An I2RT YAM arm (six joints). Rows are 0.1 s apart.
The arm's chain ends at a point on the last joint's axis. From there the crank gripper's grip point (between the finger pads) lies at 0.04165 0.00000 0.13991 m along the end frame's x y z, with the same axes.
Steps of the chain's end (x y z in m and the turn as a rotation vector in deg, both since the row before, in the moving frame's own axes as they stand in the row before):
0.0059 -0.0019 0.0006 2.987 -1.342 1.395
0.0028 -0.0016 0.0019 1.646 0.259 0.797
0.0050 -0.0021 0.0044 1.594 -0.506 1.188
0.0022 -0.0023 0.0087 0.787 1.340 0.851
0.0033 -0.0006 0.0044 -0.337 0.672 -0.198
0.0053 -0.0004 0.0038 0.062 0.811 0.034
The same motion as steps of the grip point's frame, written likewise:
0.0027 -0.0082 0.0014 2.987 -1.342 1.395
0.0035 -0.0050 0.0017 1.646 0.259 0.797
0.0038 -0.0051 0.0047 1.594 -0.506 1.188
0.0055 -0.0036 0.0077 0.787 1.340 0.851
0.0049 0.0001 0.0039 -0.337 0.672 -0.198
0.0073 -0.0005 0.0032 0.062 0.811 0.034

